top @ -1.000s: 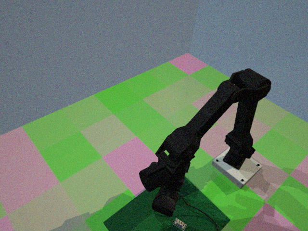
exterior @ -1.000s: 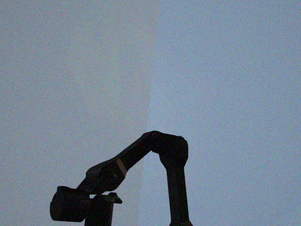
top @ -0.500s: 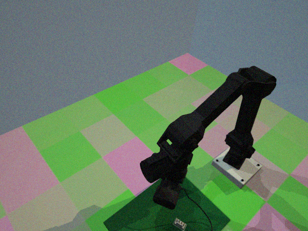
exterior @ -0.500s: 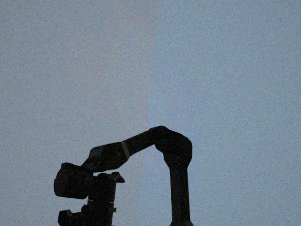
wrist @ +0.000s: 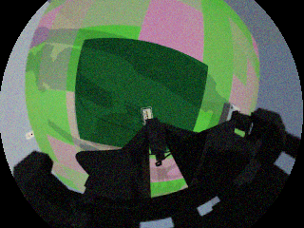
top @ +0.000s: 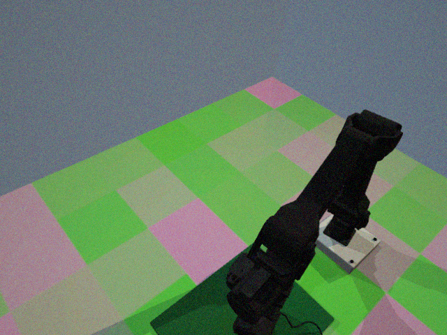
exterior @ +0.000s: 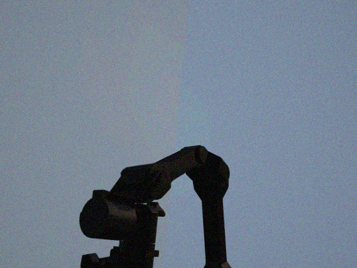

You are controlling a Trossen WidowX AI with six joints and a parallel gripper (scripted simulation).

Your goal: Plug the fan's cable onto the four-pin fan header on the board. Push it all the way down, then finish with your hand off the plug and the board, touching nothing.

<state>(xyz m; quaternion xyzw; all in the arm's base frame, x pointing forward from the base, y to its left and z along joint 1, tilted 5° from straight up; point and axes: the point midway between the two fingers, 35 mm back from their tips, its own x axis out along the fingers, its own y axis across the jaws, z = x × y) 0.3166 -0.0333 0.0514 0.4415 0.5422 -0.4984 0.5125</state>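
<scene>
Right now my gripper tip is 6 cm above the header. From my gripper tip the other things lie so: black fan: 7 cm ahead, 14 cm to the left; dark green board: 2 cm ahead, 3 cm to the right, 7 cm below; black plug: 1 cm to the left, 1 cm above.
</scene>
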